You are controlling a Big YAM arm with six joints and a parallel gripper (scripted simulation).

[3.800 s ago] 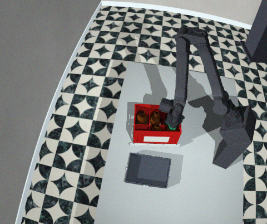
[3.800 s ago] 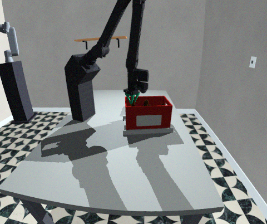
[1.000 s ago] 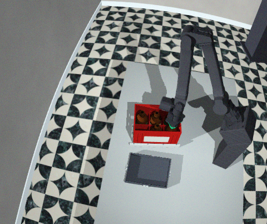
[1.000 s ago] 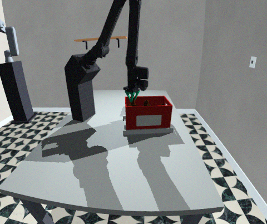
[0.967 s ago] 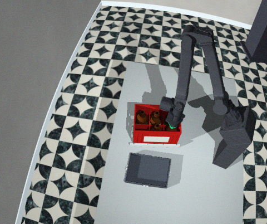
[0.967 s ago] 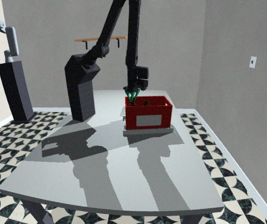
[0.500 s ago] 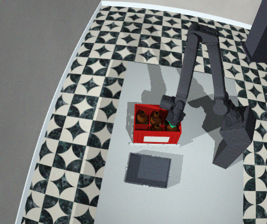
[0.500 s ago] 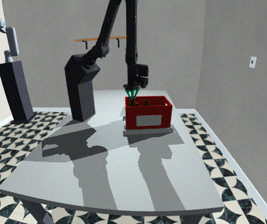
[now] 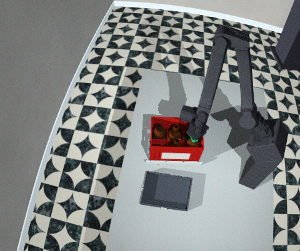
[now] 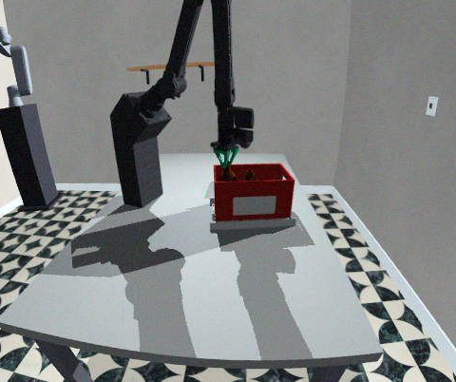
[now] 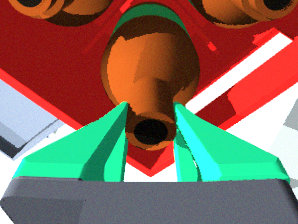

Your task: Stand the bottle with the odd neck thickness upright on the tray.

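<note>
The crate is 80 mm ahead of my hand, 50 mm to the right of it and 100 mm below it. Also, from my hand: dark grey tray: 150 mm ahead, 210 mm to the left, 180 mm below; then glass bottle: 80 mm ahead, 90 mm to the right, 100 mm below.
</note>
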